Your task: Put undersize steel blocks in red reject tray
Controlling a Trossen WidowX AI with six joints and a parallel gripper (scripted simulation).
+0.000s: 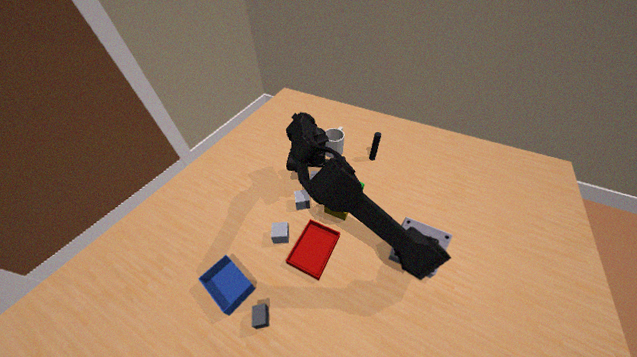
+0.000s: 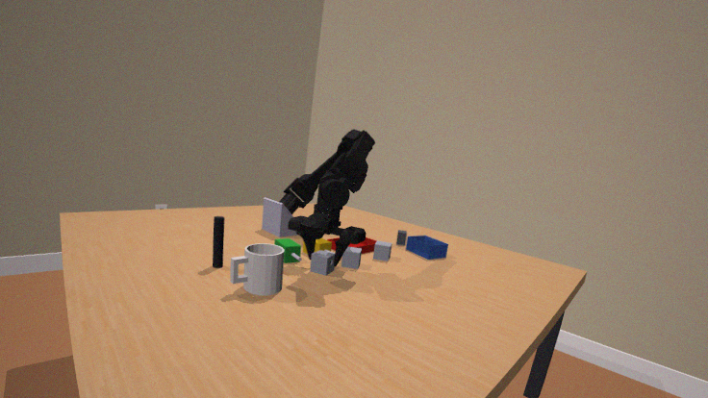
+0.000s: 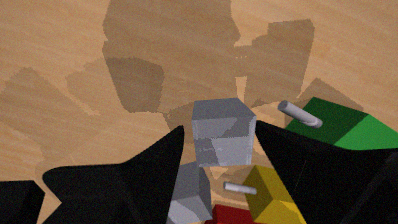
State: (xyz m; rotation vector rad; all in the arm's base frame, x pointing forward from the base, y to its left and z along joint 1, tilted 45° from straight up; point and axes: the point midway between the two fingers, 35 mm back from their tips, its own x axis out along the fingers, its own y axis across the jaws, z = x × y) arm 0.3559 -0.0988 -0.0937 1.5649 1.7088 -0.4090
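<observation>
Now: gripper tip 9 cm past the red reject tray, 23 cm to the right of it and 1 cm above it. From my gripper tip the other things lie so: yellow gauge: 8 cm behind, 8 cm to the left; green gauge: 9 cm behind, 2 cm to the right; steel block: 1 cm ahead, 10 cm to the left.
</observation>
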